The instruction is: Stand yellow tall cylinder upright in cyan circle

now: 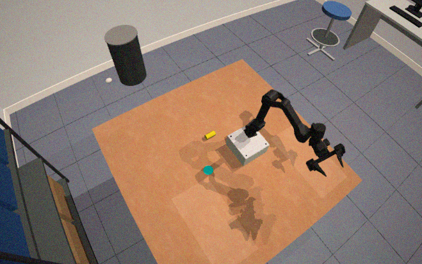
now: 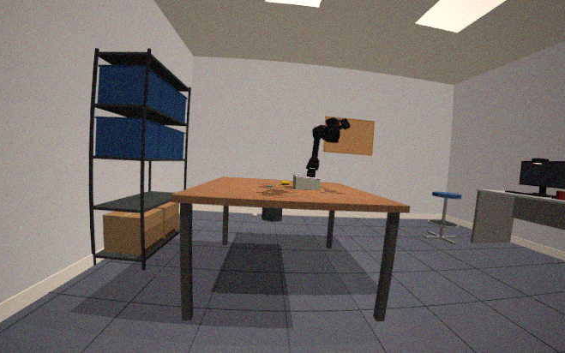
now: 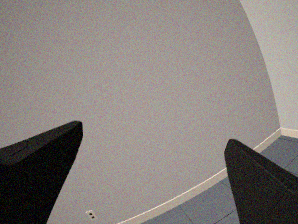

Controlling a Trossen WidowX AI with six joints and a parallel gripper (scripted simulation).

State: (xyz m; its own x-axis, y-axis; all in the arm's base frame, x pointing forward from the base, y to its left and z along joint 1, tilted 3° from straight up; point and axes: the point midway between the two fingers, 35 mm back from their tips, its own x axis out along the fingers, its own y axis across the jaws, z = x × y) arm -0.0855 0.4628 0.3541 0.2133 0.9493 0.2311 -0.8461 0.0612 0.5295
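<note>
The yellow tall cylinder is 630 mm to the right of my gripper tip, 430 mm below it and 310 mm ahead of it. Round my gripper tip: cyan circle 440 mm below, 420 mm ahead, 410 mm to the right.
</note>
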